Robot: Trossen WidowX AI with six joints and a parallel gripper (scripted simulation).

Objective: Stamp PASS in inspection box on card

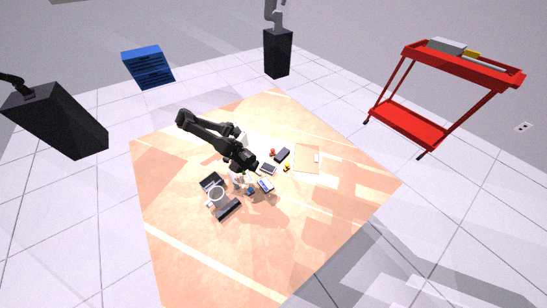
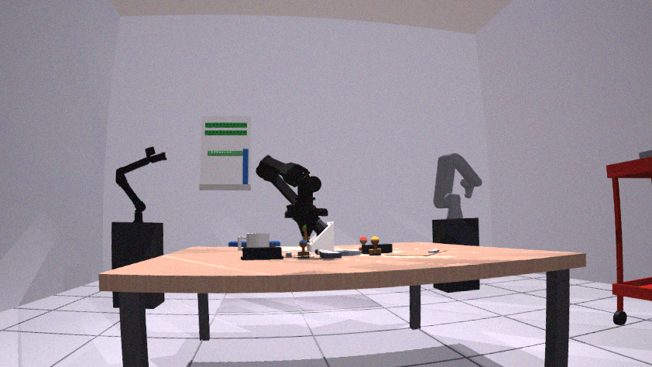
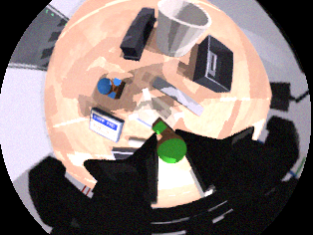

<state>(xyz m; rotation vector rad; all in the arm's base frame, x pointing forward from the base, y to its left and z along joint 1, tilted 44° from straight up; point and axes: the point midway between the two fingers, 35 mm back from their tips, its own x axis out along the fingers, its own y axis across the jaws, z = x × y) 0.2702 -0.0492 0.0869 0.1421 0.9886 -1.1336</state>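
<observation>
Now: gripper tip 7 cm above the white card and 1 cm short of it. Also, from my gripper tip: green-knobbed stamp (right at my gripper tip); blue-knobbed stamp (12 cm ahead, 5 cm below, 2 cm to the right); blue-and-white flat pad (12 cm ahead, 7 cm to the left, 6 cm below).
</observation>
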